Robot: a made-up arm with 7 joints. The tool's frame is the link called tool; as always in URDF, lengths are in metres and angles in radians. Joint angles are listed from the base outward.
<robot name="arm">
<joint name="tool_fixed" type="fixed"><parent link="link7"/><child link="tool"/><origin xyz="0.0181 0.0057 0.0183" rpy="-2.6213 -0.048 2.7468"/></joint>
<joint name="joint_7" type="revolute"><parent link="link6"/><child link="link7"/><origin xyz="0.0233 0.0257 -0.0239" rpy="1.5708 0 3.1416"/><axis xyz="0 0 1"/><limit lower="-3.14" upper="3.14"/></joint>
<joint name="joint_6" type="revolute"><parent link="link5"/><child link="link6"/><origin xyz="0.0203 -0.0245 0.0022" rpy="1.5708 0 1.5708"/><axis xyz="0 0 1"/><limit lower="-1.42" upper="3.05"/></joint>
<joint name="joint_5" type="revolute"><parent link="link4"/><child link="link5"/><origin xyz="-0.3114 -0.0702 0.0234" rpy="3.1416 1.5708 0"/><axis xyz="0 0 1"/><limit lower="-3.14" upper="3.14"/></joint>
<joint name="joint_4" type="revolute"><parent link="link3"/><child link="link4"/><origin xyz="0.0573 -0.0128 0.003" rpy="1.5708 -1.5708 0"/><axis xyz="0 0 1"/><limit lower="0.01" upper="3.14"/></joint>
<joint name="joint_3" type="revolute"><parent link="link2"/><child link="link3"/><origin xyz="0.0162 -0.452 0.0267" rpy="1.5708 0 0"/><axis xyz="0 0 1"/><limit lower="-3.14" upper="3.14"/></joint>
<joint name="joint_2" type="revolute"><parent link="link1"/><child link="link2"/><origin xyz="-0.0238 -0.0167 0.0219" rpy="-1.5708 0 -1.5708"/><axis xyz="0 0 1"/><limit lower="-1.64" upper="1.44"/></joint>
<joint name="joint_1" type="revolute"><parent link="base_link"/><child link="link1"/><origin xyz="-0.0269 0.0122 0.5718" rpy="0 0 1.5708"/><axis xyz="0 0 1"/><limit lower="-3.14" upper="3.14"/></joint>
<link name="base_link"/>
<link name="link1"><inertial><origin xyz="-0.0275 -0.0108 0.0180"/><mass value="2.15"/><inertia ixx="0.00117" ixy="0" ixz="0" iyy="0.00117" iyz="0" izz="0.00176"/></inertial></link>
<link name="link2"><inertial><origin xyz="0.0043 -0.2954 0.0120"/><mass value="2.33"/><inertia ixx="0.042" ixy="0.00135" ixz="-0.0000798" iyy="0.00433" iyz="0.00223" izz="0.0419"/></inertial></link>
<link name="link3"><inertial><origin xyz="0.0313 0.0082 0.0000"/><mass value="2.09"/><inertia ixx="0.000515" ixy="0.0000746" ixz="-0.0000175" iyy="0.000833" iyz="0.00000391" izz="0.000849"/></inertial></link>
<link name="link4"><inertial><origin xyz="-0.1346 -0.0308 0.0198"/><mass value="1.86"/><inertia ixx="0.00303" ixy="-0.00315" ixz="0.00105" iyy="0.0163" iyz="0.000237" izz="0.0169"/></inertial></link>
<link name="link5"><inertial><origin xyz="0.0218 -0.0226 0.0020"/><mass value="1.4"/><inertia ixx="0.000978" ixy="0" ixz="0" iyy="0.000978" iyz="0" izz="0.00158"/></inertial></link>
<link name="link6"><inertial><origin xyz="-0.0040 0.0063 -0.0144"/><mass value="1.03"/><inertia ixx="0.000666" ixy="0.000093" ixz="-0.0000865" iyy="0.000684" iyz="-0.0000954" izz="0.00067"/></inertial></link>
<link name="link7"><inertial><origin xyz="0.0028 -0.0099 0.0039"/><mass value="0.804"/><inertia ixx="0.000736" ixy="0" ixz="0" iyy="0.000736" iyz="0" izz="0.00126"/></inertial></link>
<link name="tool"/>
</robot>
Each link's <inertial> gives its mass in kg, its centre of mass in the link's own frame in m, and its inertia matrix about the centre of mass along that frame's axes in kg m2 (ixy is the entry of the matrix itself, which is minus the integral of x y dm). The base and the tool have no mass. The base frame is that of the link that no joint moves.
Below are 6 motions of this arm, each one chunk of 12 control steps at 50 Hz.
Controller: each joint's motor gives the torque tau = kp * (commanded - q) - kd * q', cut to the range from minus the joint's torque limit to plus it. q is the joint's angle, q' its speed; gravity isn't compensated. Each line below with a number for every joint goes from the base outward.
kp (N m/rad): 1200 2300 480 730 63 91 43
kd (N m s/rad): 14 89 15 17 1.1 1.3 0.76
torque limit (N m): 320 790 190 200 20 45 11
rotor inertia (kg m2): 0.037 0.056 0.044 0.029 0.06 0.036 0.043
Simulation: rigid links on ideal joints. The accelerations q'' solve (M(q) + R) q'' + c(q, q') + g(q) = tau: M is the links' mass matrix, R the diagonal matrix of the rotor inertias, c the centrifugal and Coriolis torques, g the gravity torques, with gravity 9.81 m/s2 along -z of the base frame. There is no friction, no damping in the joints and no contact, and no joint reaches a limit. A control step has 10 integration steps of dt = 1/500 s. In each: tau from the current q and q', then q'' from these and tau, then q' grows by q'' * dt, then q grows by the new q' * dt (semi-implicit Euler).
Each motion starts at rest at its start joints. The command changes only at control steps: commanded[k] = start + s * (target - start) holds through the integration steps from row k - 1 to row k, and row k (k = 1, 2, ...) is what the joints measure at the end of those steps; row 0 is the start. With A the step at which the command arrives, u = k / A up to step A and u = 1 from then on. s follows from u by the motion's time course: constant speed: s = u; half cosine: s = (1 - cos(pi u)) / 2; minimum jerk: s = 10 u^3 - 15 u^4 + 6 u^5; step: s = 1 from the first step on.
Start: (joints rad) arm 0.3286 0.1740 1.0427 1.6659 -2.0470 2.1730 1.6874
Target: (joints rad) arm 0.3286 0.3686 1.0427 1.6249 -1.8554 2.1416 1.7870
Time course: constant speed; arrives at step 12
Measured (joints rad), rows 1 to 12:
1: 0.3293 0.1781 1.0451 1.6635 -2.0442 2.1731 1.6889
2: 0.3319 0.1880 1.0480 1.6578 -2.0342 2.1719 1.6938
3: 0.3345 0.2020 1.0505 1.6503 -2.0156 2.1686 1.7023
4: 0.3359 0.2184 1.0516 1.6426 -1.9903 2.1641 1.7134
5: 0.3356 0.2360 1.0507 1.6357 -1.9619 2.1599 1.7255
6: 0.3340 0.2540 1.0479 1.6302 -1.9348 2.1566 1.7371
7: 0.3315 0.2721 1.0438 1.6260 -1.9118 2.1541 1.7474
8: 0.3288 0.2899 1.0392 1.6228 -1.8943 2.1519 1.7561
9: 0.3264 0.3075 1.0347 1.6200 -1.8814 2.1496 1.7636
10: 0.3247 0.3247 1.0310 1.6174 -1.8711 2.1470 1.7706
11: 0.3239 0.3416 1.0285 1.6147 -1.8612 2.1443 1.7775
12: 0.3239 0.3583 1.0272 1.6117 -1.8496 2.1415 1.7850

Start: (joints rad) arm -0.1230 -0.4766 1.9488 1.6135 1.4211 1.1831 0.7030
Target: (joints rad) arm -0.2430 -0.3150 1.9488 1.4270 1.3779 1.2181 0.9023
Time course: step
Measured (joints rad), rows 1 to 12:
1: -0.1466 -0.4342 2.0142 1.5515 1.4307 1.1963 0.7407
2: -0.1873 -0.3964 2.0427 1.4675 1.4250 1.2247 0.8206
3: -0.2323 -0.3727 2.0266 1.4119 1.3919 1.2389 0.9033
4: -0.2658 -0.3540 1.9856 1.3870 1.3471 1.2312 0.9602
5: -0.2828 -0.3362 1.9403 1.3840 1.3114 1.2148 0.9800
6: -0.2864 -0.3205 1.9051 1.3921 1.2980 1.2042 0.9673
7: -0.2820 -0.3094 1.8867 1.4026 1.3088 1.2039 0.9360
8: -0.2736 -0.3040 1.8848 1.4103 1.3356 1.2096 0.9020
9: -0.2635 -0.3039 1.8956 1.4141 1.3659 1.2156 0.8775
10: -0.2531 -0.3073 1.9140 1.4151 1.3886 1.2189 0.8677
11: -0.2435 -0.3127 1.9349 1.4147 1.3978 1.2196 0.8717
12: -0.2359 -0.3184 1.9546 1.4138 1.3937 1.2195 0.8842

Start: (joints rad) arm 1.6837 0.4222 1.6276 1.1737 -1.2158 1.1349 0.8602
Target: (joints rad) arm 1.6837 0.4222 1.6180 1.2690 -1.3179 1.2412 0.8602
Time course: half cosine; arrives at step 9
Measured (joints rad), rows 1 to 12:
1: 1.6848 0.4236 1.6260 1.1705 -1.2158 1.1361 0.8603
2: 1.6867 0.4257 1.6219 1.1674 -1.2156 1.1416 0.8607
3: 1.6876 0.4276 1.6175 1.1702 -1.2172 1.1539 0.8613
4: 1.6872 0.4290 1.6137 1.1807 -1.2239 1.1720 0.8619
5: 1.6857 0.4298 1.6105 1.1970 -1.2385 1.1930 0.8624
6: 1.6839 0.4302 1.6078 1.2158 -1.2605 1.2133 0.8626
7: 1.6823 0.4303 1.6055 1.2336 -1.2869 1.2301 0.8623
8: 1.6809 0.4303 1.6035 1.2477 -1.3123 1.2415 0.8617
9: 1.6799 0.4304 1.6020 1.2561 -1.3315 1.2464 0.8610
10: 1.6796 0.4305 1.6010 1.2591 -1.3404 1.2459 0.8604
11: 1.6801 0.4306 1.6003 1.2584 -1.3385 1.2431 0.8601
12: 1.6813 0.4308 1.6001 1.2562 -1.3287 1.2409 0.8602

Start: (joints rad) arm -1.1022 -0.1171 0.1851 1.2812 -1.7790 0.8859 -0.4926
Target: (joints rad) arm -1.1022 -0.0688 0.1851 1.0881 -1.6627 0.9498 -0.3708
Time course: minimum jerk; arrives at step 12
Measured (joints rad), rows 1 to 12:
1: -1.1022 -0.1168 0.1852 1.2763 -1.7783 0.8860 -0.4924
2: -1.1021 -0.1154 0.1853 1.2672 -1.7745 0.8867 -0.4915
3: -1.1020 -0.1129 0.1855 1.2556 -1.7673 0.8893 -0.4884
4: -1.1020 -0.1096 0.1857 1.2400 -1.7571 0.8950 -0.4812
5: -1.1019 -0.1053 0.1859 1.2188 -1.7441 0.9038 -0.4685
6: -1.1018 -0.0996 0.1861 1.1922 -1.7280 0.9145 -0.4502
7: -1.1017 -0.0924 0.1862 1.1619 -1.7083 0.9254 -0.4280
8: -1.1018 -0.0843 0.1862 1.1308 -1.6860 0.9350 -0.4046
9: -1.1020 -0.0759 0.1860 1.1026 -1.6628 0.9424 -0.3835
10: -1.1023 -0.0685 0.1855 1.0805 -1.6417 0.9471 -0.3677
11: -1.1026 -0.0628 0.1849 1.0666 -1.6263 0.9493 -0.3589
12: -1.1029 -0.0594 0.1842 1.0610 -1.6190 0.9496 -0.3572

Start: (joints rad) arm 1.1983 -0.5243 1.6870 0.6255 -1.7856 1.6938 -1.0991
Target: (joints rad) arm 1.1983 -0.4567 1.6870 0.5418 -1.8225 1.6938 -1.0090
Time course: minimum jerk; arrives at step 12
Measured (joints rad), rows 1 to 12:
1: 1.1970 -0.5255 1.6900 0.6222 -1.7854 1.6931 -1.0990
2: 1.1968 -0.5265 1.6947 0.6163 -1.7838 1.6912 -1.0987
3: 1.1986 -0.5257 1.6991 0.6101 -1.7816 1.6895 -1.0968
4: 1.2007 -0.5227 1.7030 0.6034 -1.7811 1.6889 -1.0919
5: 1.2021 -0.5173 1.7060 0.5948 -1.7841 1.6894 -1.0826
6: 1.2023 -0.5097 1.7076 0.5839 -1.7908 1.6900 -1.0689
7: 1.2014 -0.5006 1.7073 0.5711 -1.7996 1.6902 -1.0521
8: 1.1998 -0.4908 1.7053 0.5580 -1.8082 1.6900 -1.0344
9: 1.1979 -0.4814 1.7021 0.5461 -1.8145 1.6897 -1.0186
10: 1.1962 -0.4734 1.6984 0.5368 -1.8174 1.6896 -1.0068
11: 1.1951 -0.4674 1.6950 0.5310 -1.8168 1.6896 -1.0004
12: 1.1947 -0.4637 1.6928 0.5286 -1.8140 1.6899 -0.9995

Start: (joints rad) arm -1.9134 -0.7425 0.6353 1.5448 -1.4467 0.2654 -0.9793
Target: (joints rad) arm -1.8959 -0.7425 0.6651 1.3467 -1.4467 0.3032 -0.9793
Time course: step
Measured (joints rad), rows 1 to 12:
1: -1.8924 -0.7516 0.6369 1.4727 -1.4609 0.2815 -0.9768
2: -1.8780 -0.7557 0.6499 1.3856 -1.4694 0.3032 -0.9751
3: -1.8883 -0.7528 0.6678 1.3349 -1.4583 0.3116 -0.9767
4: -1.9053 -0.7477 0.6824 1.3149 -1.4357 0.3084 -0.9808
5: -1.9122 -0.7432 0.6893 1.3111 -1.4143 0.3025 -0.9848
6: -1.9076 -0.7412 0.6889 1.3147 -1.4026 0.2997 -0.9869
7: -1.8994 -0.7421 0.6846 1.3217 -1.4033 0.3000 -0.9865
8: -1.8936 -0.7447 0.6798 1.3293 -1.4140 0.3014 -0.9841
9: -1.8919 -0.7476 0.6765 1.3352 -1.4295 0.3022 -0.9810
10: -1.8925 -0.7497 0.6751 1.3381 -1.4439 0.3022 -0.9784
11: -1.8939 -0.7506 0.6753 1.3383 -1.4527 0.3017 -0.9773
12: -1.8951 -0.7507 0.6762 1.3369 -1.4543 0.3013 -0.9776

